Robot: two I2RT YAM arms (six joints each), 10 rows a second.
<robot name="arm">
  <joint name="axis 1" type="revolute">
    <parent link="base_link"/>
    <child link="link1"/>
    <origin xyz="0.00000 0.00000 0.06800" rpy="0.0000 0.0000 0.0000"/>
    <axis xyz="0 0 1"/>
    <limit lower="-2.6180" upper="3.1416"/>
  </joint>
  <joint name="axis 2" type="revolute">
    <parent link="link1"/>
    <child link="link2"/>
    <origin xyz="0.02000 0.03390 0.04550" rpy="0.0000 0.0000 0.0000"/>
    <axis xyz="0 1 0"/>
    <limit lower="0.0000" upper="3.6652"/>
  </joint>
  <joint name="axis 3" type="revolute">
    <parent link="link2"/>
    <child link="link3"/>
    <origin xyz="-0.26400 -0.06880 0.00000" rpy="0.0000 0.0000 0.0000"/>
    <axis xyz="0 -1 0"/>
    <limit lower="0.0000" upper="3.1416"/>
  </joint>
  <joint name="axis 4" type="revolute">
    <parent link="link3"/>
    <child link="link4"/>
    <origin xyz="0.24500 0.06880 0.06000" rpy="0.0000 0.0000 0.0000"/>
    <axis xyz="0 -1 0"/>
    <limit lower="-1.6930" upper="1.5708"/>
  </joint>
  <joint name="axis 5" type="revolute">
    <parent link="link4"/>
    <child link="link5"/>
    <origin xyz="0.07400 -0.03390 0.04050" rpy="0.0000 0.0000 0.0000"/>
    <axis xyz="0 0 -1"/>
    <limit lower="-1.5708" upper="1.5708"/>
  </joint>
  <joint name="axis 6" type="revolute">
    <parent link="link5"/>
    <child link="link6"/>
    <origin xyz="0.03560 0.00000 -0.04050" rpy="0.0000 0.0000 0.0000"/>
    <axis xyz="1 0 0"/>
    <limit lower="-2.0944" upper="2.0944"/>
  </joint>
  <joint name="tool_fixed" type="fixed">
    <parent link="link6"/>
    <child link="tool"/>
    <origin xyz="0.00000 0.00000 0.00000" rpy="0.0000 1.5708 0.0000"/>
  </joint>
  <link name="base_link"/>
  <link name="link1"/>
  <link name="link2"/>
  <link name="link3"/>
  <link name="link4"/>
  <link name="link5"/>
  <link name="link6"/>
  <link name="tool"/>
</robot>
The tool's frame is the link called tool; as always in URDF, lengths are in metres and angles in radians.
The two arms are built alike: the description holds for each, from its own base.
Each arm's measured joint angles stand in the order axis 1, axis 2, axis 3, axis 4, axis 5, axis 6.
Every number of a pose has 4 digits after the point. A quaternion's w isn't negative.
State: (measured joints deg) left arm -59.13 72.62 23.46 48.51 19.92 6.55; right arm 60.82 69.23 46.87 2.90 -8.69 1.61
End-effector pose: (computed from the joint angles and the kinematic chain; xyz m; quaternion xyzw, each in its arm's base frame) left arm 0.1200 -0.2244 0.2181 0.4820 0.5225 -0.4170 0.5664; right arm 0.1312 0.2460 0.2863 -0.4402 0.6862 0.3513 0.4604
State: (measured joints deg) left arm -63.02 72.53 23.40 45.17 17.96 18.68; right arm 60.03 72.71 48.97 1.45 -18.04 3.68
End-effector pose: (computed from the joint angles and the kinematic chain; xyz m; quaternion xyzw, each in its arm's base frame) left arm 0.1055 -0.2314 0.2119 0.5529 0.4766 -0.3600 0.5810; right arm 0.1352 0.2565 0.2810 -0.4643 0.6818 0.4010 0.3986
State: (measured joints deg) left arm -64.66 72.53 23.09 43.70 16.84 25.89; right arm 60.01 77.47 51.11 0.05 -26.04 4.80
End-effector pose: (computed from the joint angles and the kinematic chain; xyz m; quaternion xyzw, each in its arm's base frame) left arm 0.0990 -0.2332 0.2074 0.5904 0.4465 -0.3227 0.5899; right arm 0.1384 0.2710 0.2692 -0.4888 0.6783 0.4371 0.3314
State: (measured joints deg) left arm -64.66 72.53 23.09 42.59 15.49 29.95; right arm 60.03 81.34 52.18 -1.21 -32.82 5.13
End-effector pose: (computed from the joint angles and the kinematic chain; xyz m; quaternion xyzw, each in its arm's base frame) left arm 0.0998 -0.2329 0.2053 0.6055 0.4369 -0.2924 0.5975; right arm 0.1397 0.2809 0.2550 -0.5083 0.6738 0.4634 0.2699
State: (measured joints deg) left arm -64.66 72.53 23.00 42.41 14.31 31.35; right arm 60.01 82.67 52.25 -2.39 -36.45 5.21
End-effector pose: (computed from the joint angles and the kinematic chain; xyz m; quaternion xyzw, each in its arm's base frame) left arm 0.1004 -0.2325 0.2044 0.6080 0.4364 -0.2777 0.6024; right arm 0.1388 0.2827 0.2474 -0.5167 0.6715 0.4763 0.2350
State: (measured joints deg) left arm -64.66 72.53 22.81 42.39 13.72 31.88; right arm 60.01 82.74 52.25 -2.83 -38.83 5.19
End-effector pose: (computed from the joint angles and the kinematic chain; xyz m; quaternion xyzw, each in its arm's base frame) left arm 0.1005 -0.2319 0.2034 0.6089 0.4373 -0.2711 0.6038; right arm 0.1372 0.2824 0.2469 -0.5222 0.6643 0.4877 0.2195
